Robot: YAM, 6 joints.
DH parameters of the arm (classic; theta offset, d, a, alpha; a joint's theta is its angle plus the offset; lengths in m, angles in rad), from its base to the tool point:
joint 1: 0 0.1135 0.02 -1.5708
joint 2: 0 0 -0.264 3.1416
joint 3: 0.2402 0 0.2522 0
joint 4: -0.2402 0 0.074 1.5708
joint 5: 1.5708 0 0 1.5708
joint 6: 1.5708 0.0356 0 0
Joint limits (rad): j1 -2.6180..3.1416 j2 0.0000..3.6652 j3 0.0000..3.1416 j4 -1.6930..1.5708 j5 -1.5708..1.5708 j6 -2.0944..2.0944
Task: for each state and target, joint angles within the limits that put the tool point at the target. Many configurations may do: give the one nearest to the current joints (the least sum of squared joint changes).
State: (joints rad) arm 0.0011 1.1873 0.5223 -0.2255 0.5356 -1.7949
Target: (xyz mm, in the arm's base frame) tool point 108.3 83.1 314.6
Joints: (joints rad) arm 0.7526 0.5465 0.6570 -0.3246 0.3850 -1.7949
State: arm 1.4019 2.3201 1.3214 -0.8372 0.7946 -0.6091
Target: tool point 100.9 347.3 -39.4
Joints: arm 1.3573 2.5706 1.4029 -0.7377 0.7799 -0.6091
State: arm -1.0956 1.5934 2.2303 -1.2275 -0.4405 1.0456
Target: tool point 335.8 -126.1 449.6
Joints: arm -0.4063 1.8014 2.2061 -1.1640 -0.4942 1.0456
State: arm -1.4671 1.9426 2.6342 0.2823 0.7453 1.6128
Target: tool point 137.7 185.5 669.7
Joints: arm -2.3090 1.3080 3.1168 0.4627 0.7014 1.6128
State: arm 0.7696 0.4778 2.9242 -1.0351 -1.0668 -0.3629
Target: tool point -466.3 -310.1 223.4
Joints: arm 0.6370 0.1802 3.1036 -0.5727 -0.9089 -0.3629
